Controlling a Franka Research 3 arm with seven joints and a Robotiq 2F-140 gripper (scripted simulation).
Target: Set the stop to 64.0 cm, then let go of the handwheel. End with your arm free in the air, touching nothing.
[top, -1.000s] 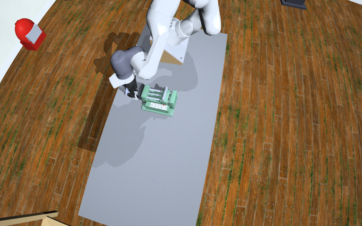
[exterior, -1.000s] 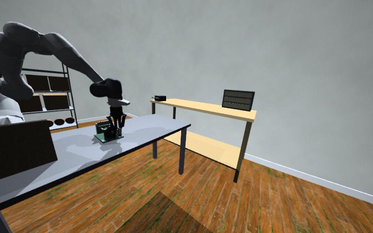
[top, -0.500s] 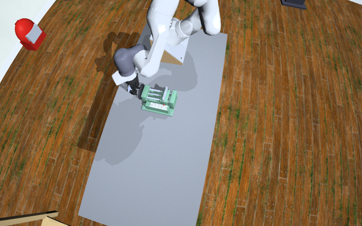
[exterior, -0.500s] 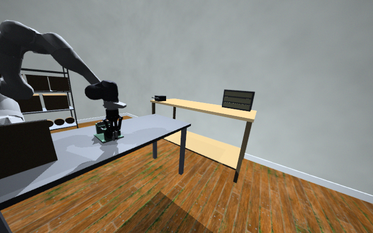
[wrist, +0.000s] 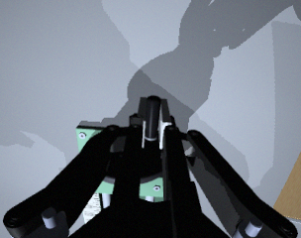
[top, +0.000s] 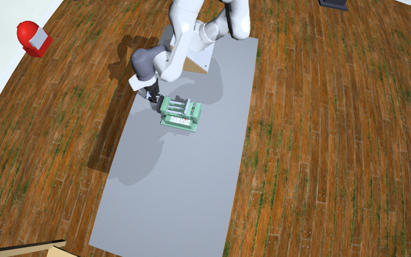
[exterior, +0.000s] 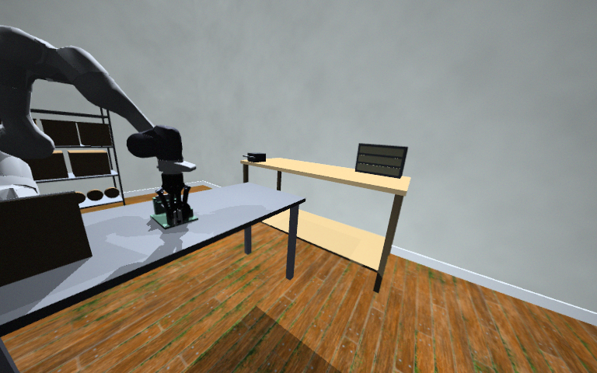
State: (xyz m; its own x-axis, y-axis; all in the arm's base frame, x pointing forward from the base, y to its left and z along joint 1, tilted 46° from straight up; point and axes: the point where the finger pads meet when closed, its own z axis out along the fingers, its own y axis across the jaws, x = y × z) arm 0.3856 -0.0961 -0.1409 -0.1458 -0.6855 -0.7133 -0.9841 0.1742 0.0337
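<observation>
Now: hand 10 mm short of the dark handwheel, 20 mm to the right of it and 10 mm above it. The rest, counted from my hand: stop carriage (60 mm ahead, 180 mm to the left, 20 mm above).
</observation>
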